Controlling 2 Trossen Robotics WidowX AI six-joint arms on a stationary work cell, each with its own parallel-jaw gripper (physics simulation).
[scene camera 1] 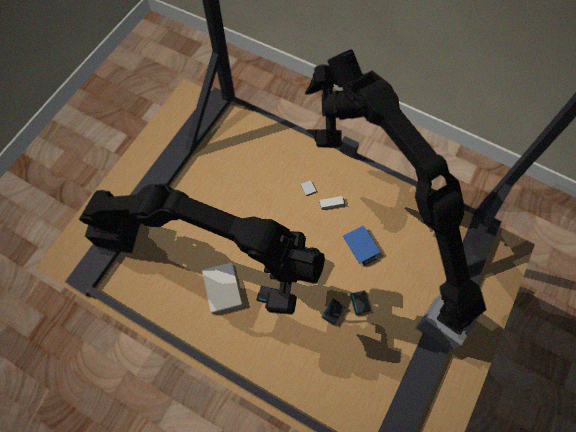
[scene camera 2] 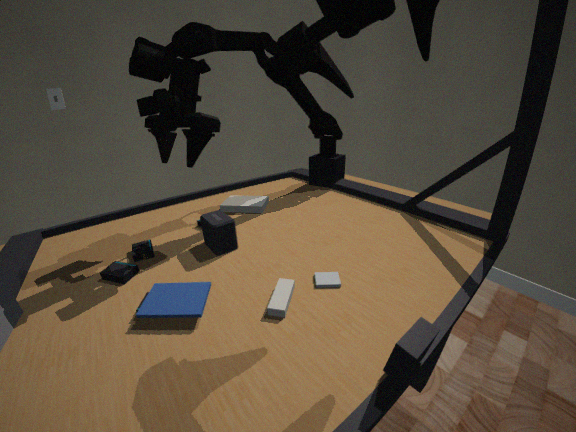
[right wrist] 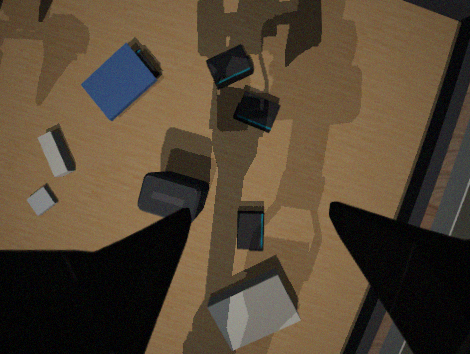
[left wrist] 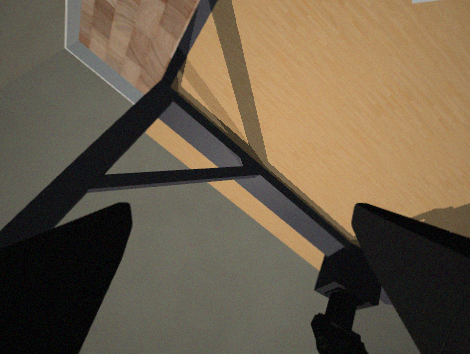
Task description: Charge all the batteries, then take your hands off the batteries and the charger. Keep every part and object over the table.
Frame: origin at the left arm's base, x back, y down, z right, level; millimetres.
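Seen in the pictures: left gripper, between the fingertips: [scene camera 1: 306, 112] [scene camera 2: 387, 78] [left wrist: 244, 213]; right gripper, between the fingertips: [scene camera 1: 295, 283] [scene camera 2: 176, 165] [right wrist: 259, 211]; left arm's base, origin of its link: [scene camera 1: 454, 316]; right arm's base, origin of its link: [scene camera 1: 107, 221] [scene camera 2: 327, 155] [left wrist: 343, 297].
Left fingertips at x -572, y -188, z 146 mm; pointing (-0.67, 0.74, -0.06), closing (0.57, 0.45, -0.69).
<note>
Offsets run from my left fingertips to a thing's middle.
Three black blocks with teal stripes lie apart on the table: one @[dx +367, dy +288, dz -231 mm] [scene camera 1: 360, 302] [scene camera 2: 120, 271] [right wrist: 231, 66] near the blue slab, one @[dx +324, dy +288, dz -295 mm] [scene camera 1: 332, 312] [scene camera 2: 142, 249] [right wrist: 257, 111] beside it, and one @[dx +160, dy +288, dz -367 mm] [scene camera 1: 263, 294] [right wrist: 250, 230] near the big white box. A taller dark grey box @[dx +167, dy +263, dz -247 mm] [scene camera 2: 219, 232] [right wrist: 167, 195] stands nearby; the right arm hides it in scene camera 1. I cannot tell which piece is the charger. My right gripper [scene camera 2: 177, 164] [right wrist: 259, 211] is open and empty, high above the third block. My left gripper [scene camera 1: 320, 111] [scene camera 2: 389, 77] [left wrist: 244, 213] is open and empty, raised away from the blocks.
A blue slab @[dx +274, dy +278, dz -95 mm] [scene camera 1: 361, 244] [scene camera 2: 175, 300] [right wrist: 119, 81] has a dark part with a teal hint at one edge. A big white box @[dx +47, dy +286, dz -429 mm] [scene camera 1: 222, 288] [scene camera 2: 244, 204] [right wrist: 255, 312], a long white block @[dx +131, dy +289, dz -38 mm] [scene camera 1: 332, 202] [scene camera 2: 281, 297] [right wrist: 54, 154] and a small white block @[dx +48, dy +292, dz -40 mm] [scene camera 1: 308, 188] [scene camera 2: 327, 279] [right wrist: 41, 201] lie around.
</note>
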